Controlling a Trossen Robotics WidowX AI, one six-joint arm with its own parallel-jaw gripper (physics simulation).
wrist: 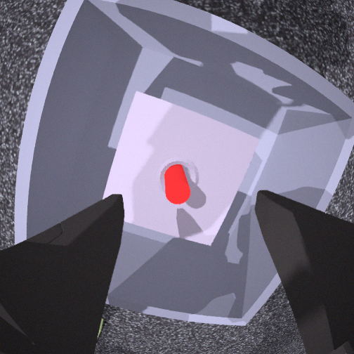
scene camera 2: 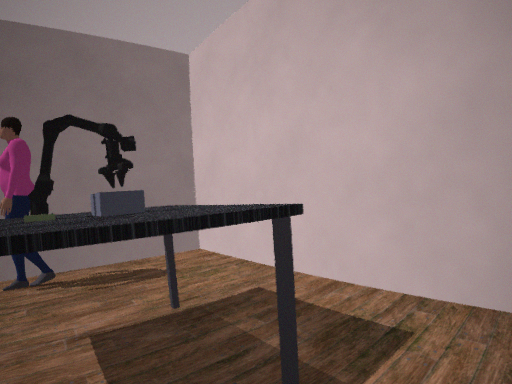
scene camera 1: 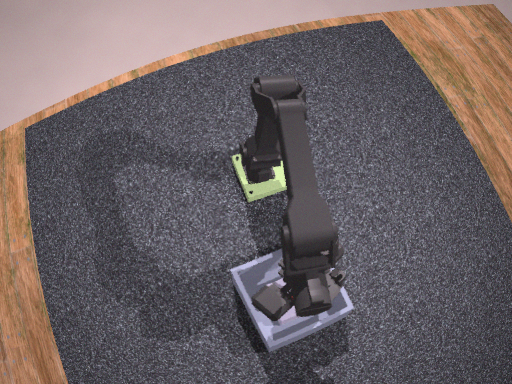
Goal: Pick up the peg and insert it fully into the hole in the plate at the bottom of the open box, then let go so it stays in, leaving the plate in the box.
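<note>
The open grey-blue box stands on the table. The pale pink plate lies on its floor. The red peg stands in the round hole of the plate, with its upper part sticking out; how deep it sits cannot be told. My gripper is open and empty, its fingertips a little above the box rim. In the wrist view the peg shows between the two fingers, beyond and below the tips, apart from both. The peg does not show in either scene view.
The box walls rise on all sides of the plate. The lime-green base plate of the arm stands behind the box on the dark table top. A person in a pink top stands beyond the table at the left.
</note>
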